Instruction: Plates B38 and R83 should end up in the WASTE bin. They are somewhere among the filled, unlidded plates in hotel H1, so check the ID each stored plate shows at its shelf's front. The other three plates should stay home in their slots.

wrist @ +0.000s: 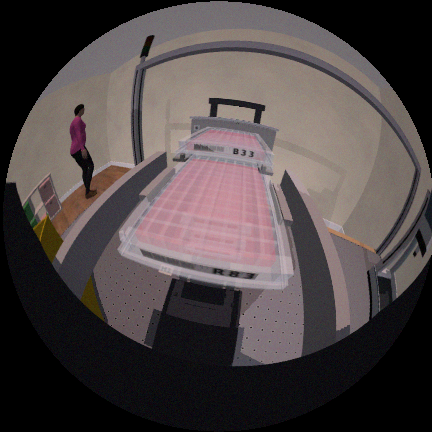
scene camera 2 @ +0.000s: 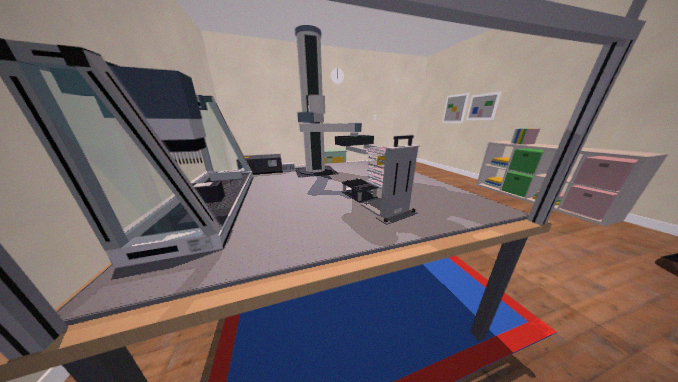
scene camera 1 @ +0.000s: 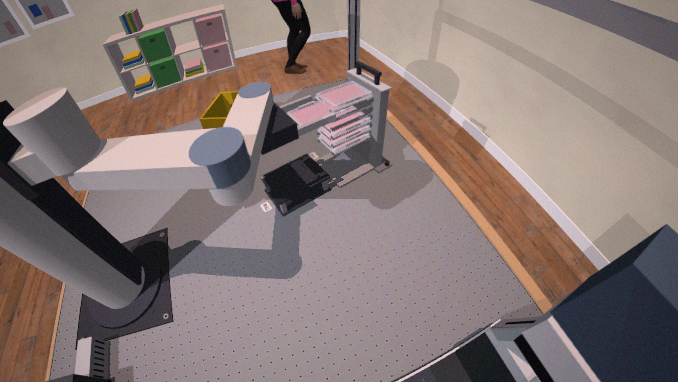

In view: the gripper (scene camera 1: 322, 106).
The gripper shows as well in the wrist view (wrist: 222, 167).
